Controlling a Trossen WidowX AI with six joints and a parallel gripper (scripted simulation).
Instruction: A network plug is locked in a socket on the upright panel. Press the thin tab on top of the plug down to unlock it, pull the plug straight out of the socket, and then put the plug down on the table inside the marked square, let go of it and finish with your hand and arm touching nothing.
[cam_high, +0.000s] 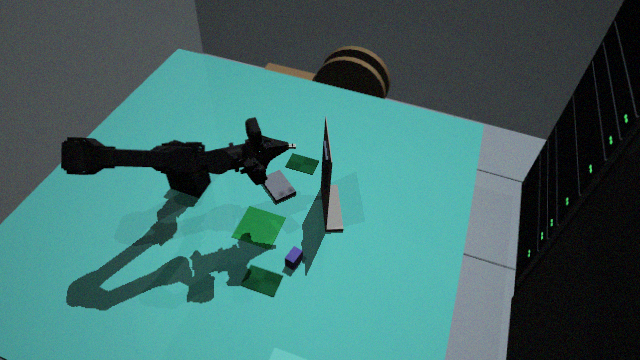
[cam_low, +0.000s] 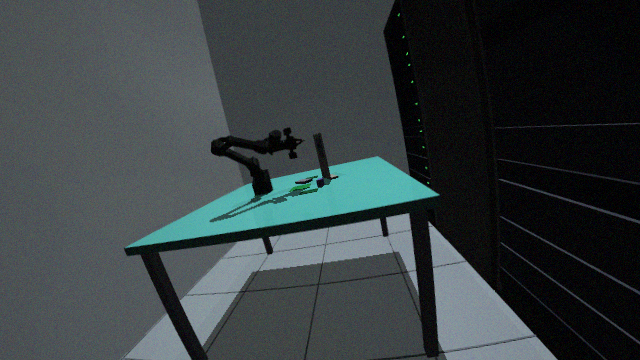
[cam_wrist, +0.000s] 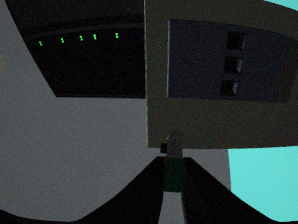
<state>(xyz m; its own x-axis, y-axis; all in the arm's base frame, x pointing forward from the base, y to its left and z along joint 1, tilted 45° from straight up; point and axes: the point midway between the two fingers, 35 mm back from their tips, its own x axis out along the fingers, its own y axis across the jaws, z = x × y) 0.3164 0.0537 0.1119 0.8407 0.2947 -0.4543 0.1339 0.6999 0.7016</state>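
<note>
Now: gripper tip 270 mm above the green marked square, 80 mm to the left of it and 70 mm past it. Round my gripper tip: upright panel (140 mm below, 110 mm ahead, 20 mm to the left); grey pad (270 mm below, 80 mm to the left, 60 mm behind); network plug (right at my gripper tip).
</note>
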